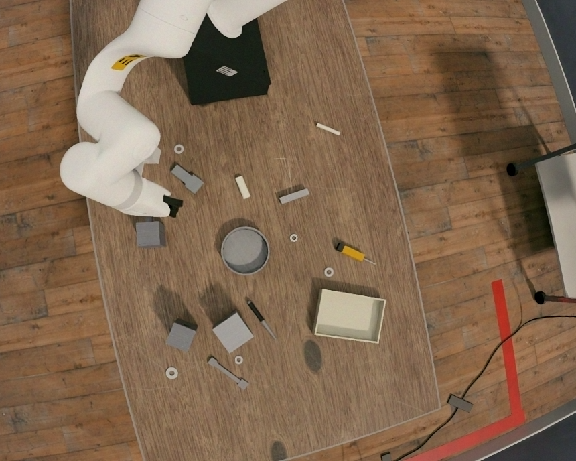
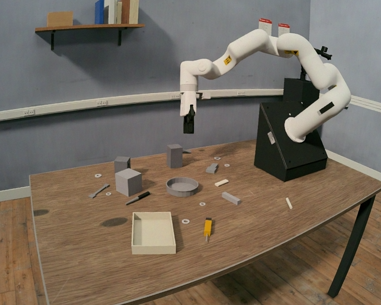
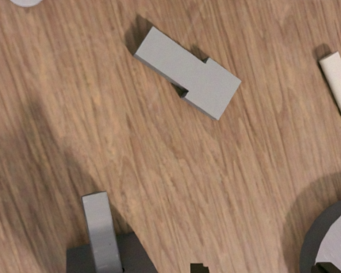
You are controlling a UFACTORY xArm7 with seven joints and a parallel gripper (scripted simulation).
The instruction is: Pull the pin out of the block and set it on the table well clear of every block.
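Now: hand 12 cm above the grey pin and 5 cm to the left of it. Round my hand: tall grey block (12 cm below, 5 cm to the right, 3 cm ahead); round grey dish (17 cm to the left, 16 cm below, 10 cm ahead); white cylinder (19 cm to the left, 17 cm below, 6 cm behind).
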